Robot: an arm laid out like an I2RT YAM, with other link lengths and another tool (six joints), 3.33 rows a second.
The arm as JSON. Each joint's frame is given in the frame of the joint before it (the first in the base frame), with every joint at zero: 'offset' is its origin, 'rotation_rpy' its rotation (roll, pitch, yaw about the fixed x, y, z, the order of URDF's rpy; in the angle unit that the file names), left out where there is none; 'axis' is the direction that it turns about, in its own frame. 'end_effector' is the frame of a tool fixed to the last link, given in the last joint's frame.
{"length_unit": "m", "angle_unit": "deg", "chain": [
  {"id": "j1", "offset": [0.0, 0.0, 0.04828], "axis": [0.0, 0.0, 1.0]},
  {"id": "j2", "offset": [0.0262, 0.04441, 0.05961], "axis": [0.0, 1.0, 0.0]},
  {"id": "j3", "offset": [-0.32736, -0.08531, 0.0], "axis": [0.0, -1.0, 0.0]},
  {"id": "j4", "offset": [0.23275, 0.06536, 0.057], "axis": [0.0, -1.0, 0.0]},
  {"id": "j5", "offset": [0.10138, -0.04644, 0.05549], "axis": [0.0, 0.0, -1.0]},
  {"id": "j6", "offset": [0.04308, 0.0, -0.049], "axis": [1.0, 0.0, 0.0]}
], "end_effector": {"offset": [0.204, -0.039, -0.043], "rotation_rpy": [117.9, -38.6, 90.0]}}
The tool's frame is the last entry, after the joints.
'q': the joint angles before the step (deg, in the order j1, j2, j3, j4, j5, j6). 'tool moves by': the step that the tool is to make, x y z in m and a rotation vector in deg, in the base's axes. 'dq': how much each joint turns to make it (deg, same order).
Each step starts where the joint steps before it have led.
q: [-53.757, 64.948, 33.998, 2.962, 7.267, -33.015]
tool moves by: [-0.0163, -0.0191, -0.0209, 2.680, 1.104, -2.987]
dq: [-3.963, 5.125, 0.882, 1.402, -1.142, 0.041]
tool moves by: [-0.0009, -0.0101, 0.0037, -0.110, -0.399, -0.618]
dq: [-1.133, 1.600, 1.489, 0.417, -0.586, -0.020]
